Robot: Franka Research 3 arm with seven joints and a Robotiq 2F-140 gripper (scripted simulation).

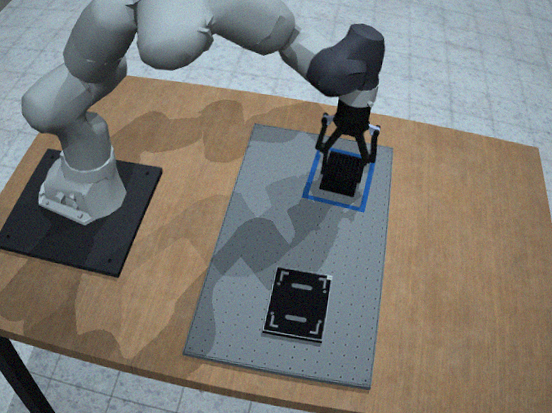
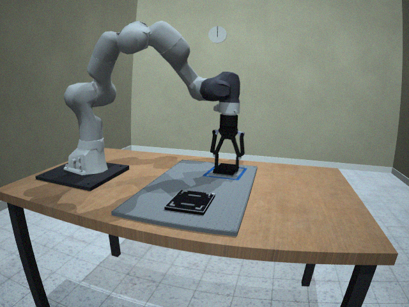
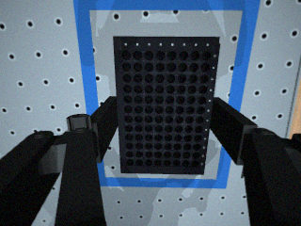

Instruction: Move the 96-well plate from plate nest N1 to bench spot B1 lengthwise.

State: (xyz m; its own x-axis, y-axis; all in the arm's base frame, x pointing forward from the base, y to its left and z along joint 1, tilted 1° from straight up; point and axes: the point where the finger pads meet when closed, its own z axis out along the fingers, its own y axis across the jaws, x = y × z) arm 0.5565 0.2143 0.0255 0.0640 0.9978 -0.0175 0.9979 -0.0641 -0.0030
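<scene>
My gripper is now 20 mm above the black 96-well plate. The rest, counted from my hand: black plate nest N1: 390 mm to the right, 40 mm behind, 30 mm below.
</scene>
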